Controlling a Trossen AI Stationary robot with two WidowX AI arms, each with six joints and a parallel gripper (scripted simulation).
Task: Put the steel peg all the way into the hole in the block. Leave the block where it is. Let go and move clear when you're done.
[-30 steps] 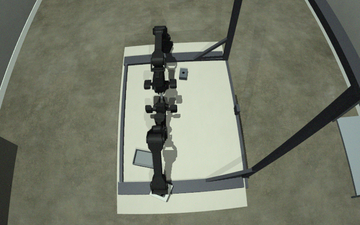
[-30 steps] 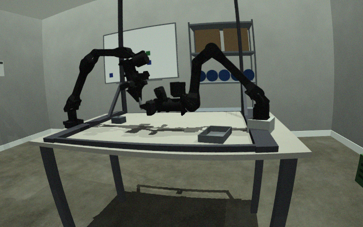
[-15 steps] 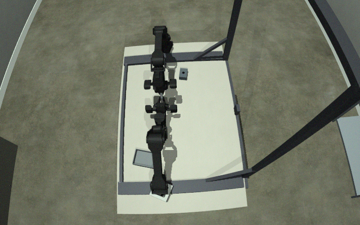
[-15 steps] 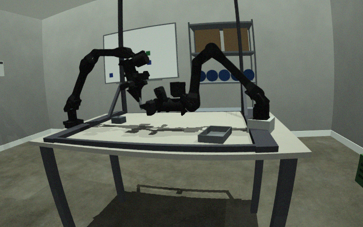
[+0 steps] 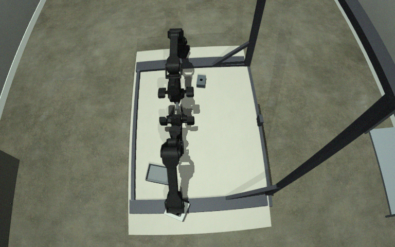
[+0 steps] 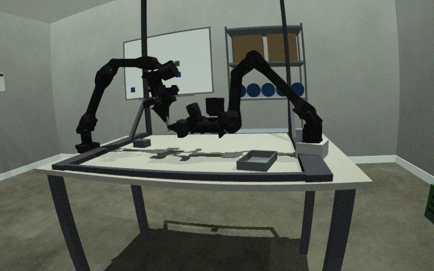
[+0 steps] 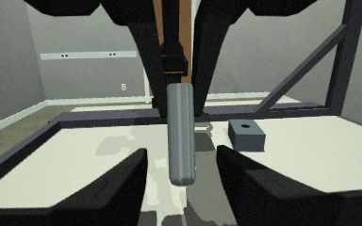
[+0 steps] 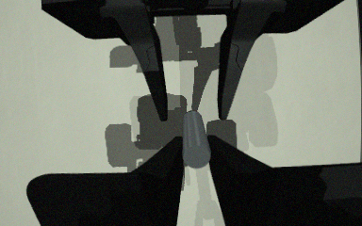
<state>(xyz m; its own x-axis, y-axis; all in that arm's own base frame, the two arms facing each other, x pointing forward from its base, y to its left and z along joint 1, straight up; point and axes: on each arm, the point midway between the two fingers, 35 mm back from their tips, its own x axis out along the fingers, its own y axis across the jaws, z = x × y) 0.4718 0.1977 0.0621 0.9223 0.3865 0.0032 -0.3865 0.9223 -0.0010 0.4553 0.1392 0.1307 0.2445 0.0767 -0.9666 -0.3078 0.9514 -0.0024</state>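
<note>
The steel peg is 4 cm to the right of my left hand and 1 cm above it. Also, from my left hand: shallow grey tray (32 cm to the left, 11 cm below, 10 cm ahead).
</note>
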